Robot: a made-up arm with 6 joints.
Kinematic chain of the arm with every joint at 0, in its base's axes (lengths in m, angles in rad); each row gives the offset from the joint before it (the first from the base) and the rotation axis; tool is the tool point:
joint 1: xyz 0 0 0.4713 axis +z
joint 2: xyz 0 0 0 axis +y
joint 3: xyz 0 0 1.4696 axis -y
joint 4: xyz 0 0 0 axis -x
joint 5: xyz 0.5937 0 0 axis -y
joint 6: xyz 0 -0.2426 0 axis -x
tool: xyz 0 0 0
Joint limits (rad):
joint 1: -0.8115..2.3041
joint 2: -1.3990..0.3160
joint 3: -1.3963..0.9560
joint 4: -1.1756..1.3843
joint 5: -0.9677..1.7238
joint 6: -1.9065..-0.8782
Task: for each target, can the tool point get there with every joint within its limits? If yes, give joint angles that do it. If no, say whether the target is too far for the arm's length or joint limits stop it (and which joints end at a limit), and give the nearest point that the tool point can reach.
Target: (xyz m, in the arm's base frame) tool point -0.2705 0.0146 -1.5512
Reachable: no: joint limits stop it (at a limit: joint 2, joint 3, joint 4) | nearest point -0.8575 0.0463 0.5002 | short by 2.134 m
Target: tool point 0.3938 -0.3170 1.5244
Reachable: yes | joints -0.1857 0.0138 -0.6897 -0.1757 1.1197 -1.7086
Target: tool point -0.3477 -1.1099 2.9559
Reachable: no: too far | nearest point -0.2659 -0.8487 2.3712 | short by 0.646 m
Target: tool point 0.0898 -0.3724 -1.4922
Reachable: no: joint limits stop it (at a limit: joint 2, joint 3, joint 4) | nearest point 0.2013 -0.8348 0.5002 | short by 2.048 m
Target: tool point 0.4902 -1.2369 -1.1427
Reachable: no: joint limits stop it (at a limit: joint 2, joint 3, joint 4) | nearest point 0.3164 -0.7983 0.5002 | short by 1.709 m
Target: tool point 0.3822 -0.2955 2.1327
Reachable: yes | joints -0.1871 -0.0945 0.4141 -0.4427 -0.3409 -1.8070
